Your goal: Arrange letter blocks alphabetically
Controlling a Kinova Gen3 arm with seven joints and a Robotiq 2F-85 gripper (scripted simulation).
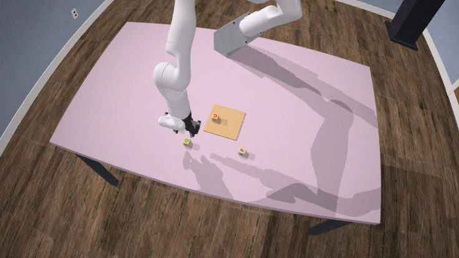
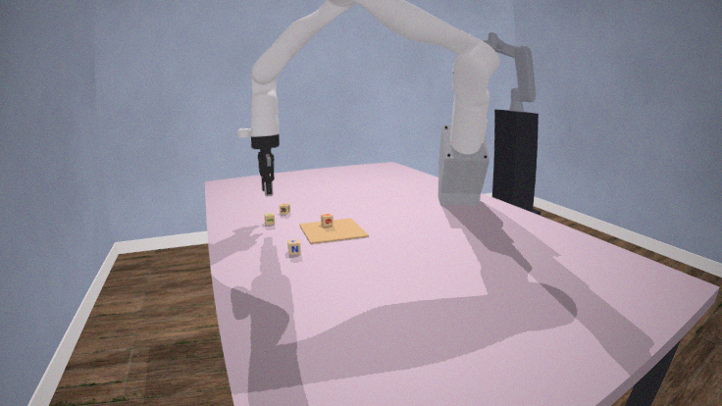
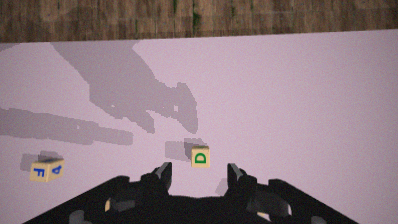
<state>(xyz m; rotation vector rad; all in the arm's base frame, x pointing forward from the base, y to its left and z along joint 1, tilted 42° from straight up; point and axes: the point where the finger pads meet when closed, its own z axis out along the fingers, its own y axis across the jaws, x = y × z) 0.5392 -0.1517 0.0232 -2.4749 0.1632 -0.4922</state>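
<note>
Now: hand 80 mm above the green D block. The rest, counted from my hand: blue N block (20 mm behind, 220 mm to the left, 80 mm below); then tan mat (140 mm behind, 120 mm to the left, 100 mm below).
</note>
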